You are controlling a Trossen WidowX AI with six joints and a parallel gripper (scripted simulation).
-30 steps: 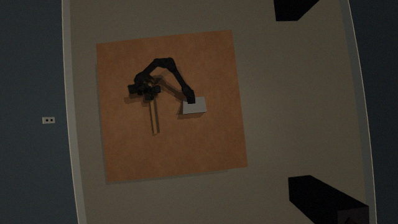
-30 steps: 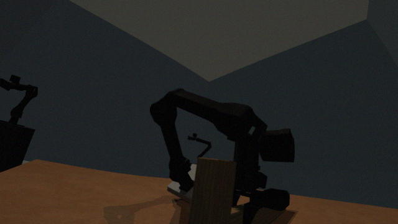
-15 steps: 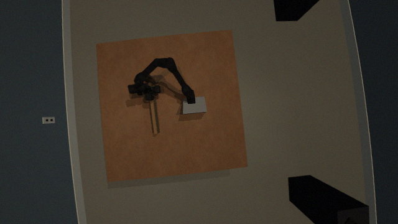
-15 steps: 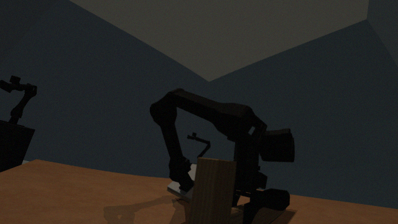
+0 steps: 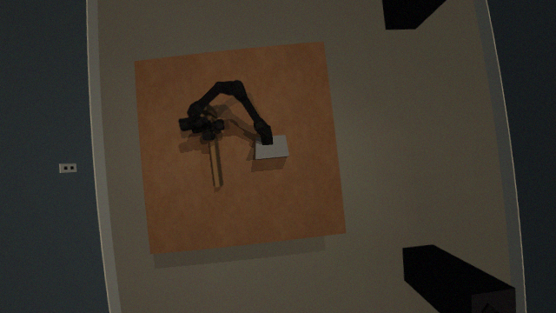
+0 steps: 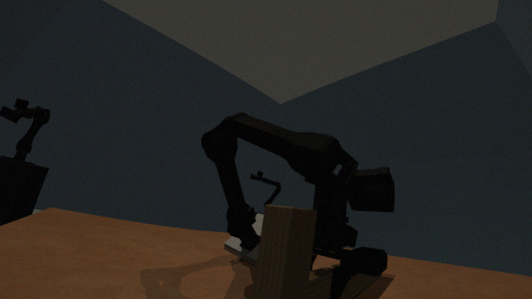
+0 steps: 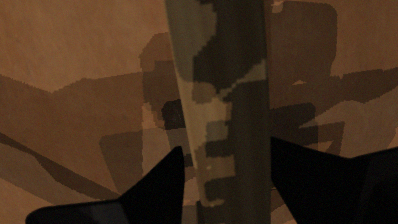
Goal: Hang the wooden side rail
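My gripper tip is 10 cm to the left of the headboard post and 5 cm below it.
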